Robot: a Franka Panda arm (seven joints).
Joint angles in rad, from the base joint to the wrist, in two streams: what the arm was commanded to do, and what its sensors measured. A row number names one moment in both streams.
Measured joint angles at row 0:
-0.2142 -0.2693 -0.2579 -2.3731 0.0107 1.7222 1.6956
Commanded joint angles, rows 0 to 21:
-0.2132 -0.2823 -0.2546 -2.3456 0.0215 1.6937 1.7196
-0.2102 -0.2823 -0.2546 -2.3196 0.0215 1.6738 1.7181
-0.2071 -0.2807 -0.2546 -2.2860 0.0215 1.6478 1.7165
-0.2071 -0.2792 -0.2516 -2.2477 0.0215 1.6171 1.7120
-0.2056 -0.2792 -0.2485 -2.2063 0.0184 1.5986 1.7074
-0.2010 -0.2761 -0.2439 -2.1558 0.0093 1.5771 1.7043
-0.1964 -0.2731 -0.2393 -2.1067 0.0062 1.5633 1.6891
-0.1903 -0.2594 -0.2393 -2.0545 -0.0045 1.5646 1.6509
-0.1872 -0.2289 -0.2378 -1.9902 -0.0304 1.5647 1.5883
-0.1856 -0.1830 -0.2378 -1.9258 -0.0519 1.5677 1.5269
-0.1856 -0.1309 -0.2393 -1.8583 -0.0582 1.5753 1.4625
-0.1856 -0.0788 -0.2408 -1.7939 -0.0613 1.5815 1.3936
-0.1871 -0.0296 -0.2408 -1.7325 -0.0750 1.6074 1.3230
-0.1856 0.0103 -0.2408 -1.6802 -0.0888 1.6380 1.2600
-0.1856 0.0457 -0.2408 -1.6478 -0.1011 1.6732 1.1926
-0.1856 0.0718 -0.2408 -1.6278 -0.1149 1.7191 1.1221
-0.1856 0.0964 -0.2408 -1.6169 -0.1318 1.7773 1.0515
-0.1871 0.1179 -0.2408 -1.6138 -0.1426 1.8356 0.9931
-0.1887 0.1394 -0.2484 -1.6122 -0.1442 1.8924 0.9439
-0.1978 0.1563 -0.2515 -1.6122 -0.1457 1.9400 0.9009
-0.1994 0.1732 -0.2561 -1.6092 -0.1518 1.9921 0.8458
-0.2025 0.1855 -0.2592 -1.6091 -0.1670 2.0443 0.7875
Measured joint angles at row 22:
-0.1894 0.1364 -0.2496 -1.6461 -0.1308 1.9362 0.9446
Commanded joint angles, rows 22 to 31:
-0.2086 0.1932 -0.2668 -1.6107 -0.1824 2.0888 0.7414
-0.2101 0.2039 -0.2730 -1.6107 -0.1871 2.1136 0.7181
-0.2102 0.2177 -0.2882 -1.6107 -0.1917 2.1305 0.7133
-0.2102 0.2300 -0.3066 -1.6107 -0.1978 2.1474 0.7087
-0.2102 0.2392 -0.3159 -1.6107 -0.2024 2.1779 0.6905
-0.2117 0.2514 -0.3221 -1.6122 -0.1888 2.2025 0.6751
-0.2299 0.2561 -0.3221 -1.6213 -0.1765 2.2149 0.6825
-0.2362 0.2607 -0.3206 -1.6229 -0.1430 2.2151 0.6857
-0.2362 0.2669 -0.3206 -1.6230 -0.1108 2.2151 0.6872
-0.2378 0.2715 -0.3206 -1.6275 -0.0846 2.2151 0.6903
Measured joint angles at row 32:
-0.2262 0.2486 -0.3235 -1.6361 -0.1525 2.1961 0.6995
